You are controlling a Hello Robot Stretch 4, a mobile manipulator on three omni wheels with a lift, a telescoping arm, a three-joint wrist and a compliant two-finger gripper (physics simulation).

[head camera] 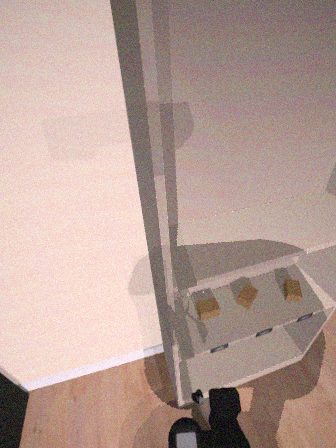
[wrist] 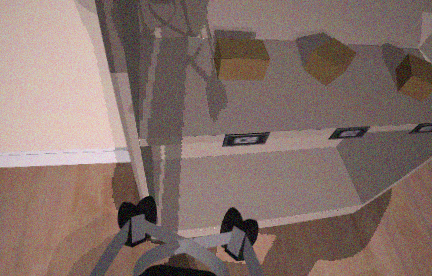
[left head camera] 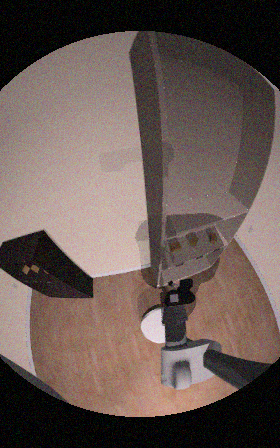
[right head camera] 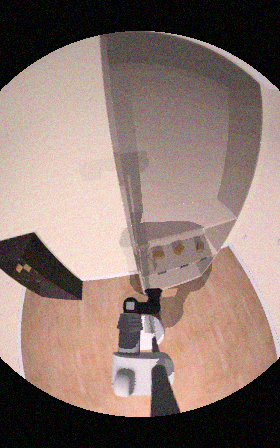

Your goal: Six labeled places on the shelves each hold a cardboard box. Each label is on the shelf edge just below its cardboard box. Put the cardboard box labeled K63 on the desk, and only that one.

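Three cardboard boxes lie on one shelf of the pale shelf unit: left (head camera: 208, 309) (left head camera: 174, 245) (right head camera: 158, 253) (wrist: 242, 65), middle (head camera: 247, 296) (left head camera: 193, 240) (right head camera: 178, 247) (wrist: 330, 60), turned cornerwise, and right (head camera: 292, 290) (left head camera: 212, 236) (right head camera: 200, 245) (wrist: 416, 77). Their edge labels, left (head camera: 219, 348) (wrist: 246, 139), middle (head camera: 264, 332) (wrist: 349, 132) and right (head camera: 304, 317) (wrist: 422, 128), are too blurred to read. My gripper (wrist: 189, 218) is open and empty, in front of the unit's lower left part, apart from the boxes.
The pale unit's left side panel (head camera: 145, 200) (left head camera: 145, 150) rises beside the gripper. A dark shelf unit (head camera: 10, 415) (left head camera: 70, 272) (right head camera: 60, 275) with small boxes stands at the left. A dark grey edge (left head camera: 30, 375), perhaps the desk, shows at the lower left of the left head view.
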